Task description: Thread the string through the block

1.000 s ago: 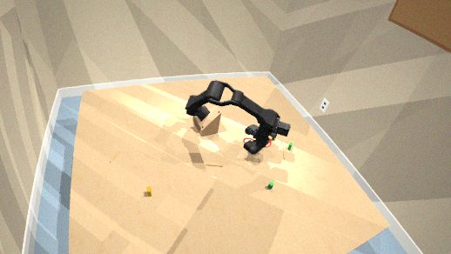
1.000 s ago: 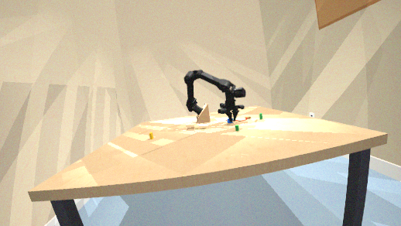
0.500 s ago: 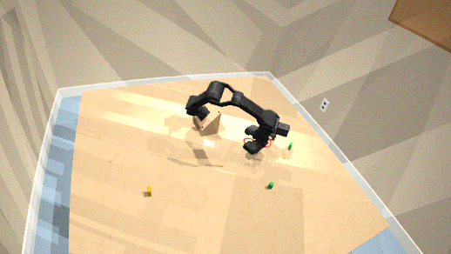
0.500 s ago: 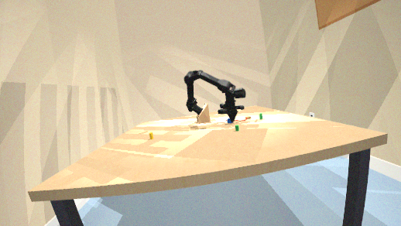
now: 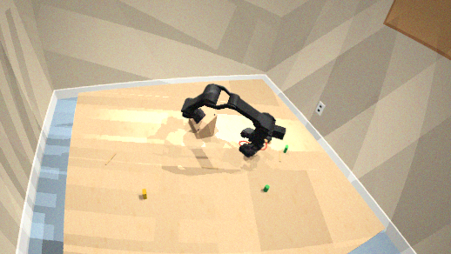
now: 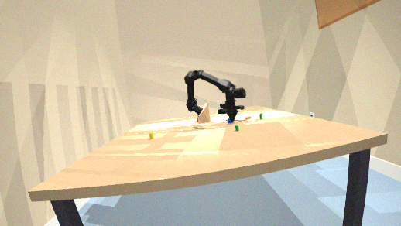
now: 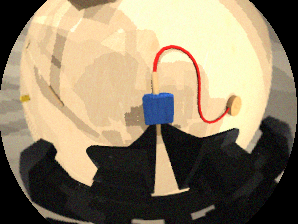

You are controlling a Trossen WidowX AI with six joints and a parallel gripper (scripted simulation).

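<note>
Now: gripper tip 3 cm past the blue cube, 1 cm to the left of it and 1 cm below it. Round my gripper tip: thin wooden stick: 4 cm behind, 1 cm to the right, 1 cm above; round wooden button: 14 cm to the left, 6 cm behind; yellow piece: 53 cm to the right, 4 cm ahead, 1 cm above.
</note>
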